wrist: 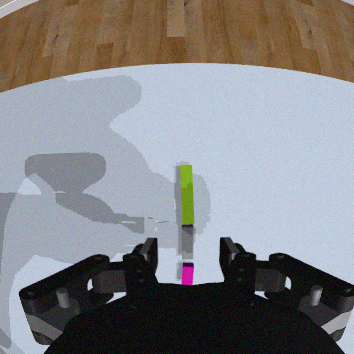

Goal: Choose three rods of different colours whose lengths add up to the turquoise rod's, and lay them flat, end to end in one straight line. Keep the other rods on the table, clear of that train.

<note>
In view: my gripper [188, 249] and a lime green rod [186, 185].
</note>
